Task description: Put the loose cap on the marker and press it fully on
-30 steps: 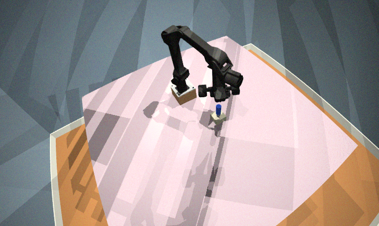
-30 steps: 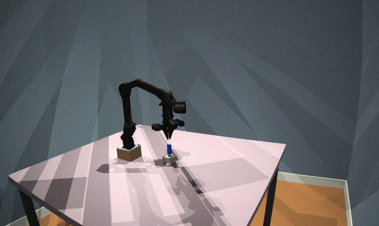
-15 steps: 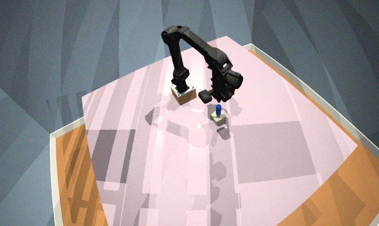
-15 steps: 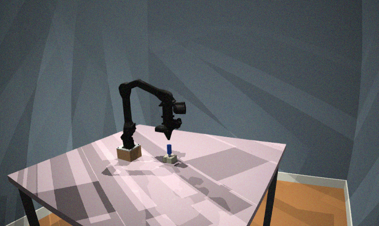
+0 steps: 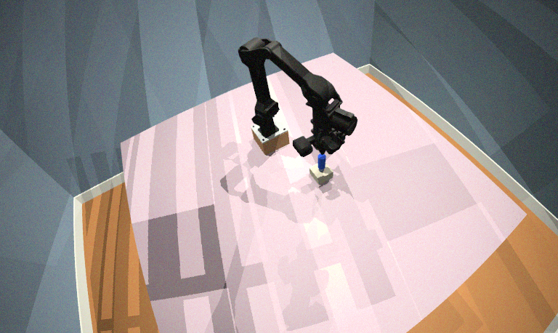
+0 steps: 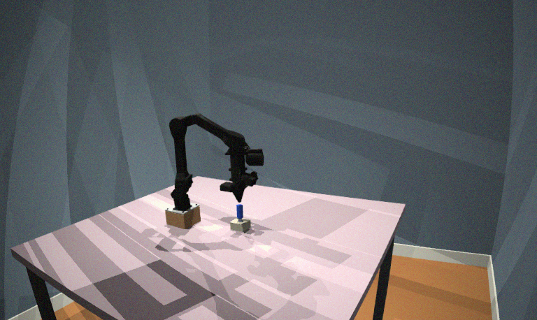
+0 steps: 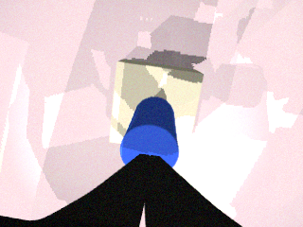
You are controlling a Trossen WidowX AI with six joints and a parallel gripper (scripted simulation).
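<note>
Right now my gripper tip is 4 cm above the blue cap. Also, from my gripper tip: block: 10 cm below; blue marker: 5 cm below.
</note>
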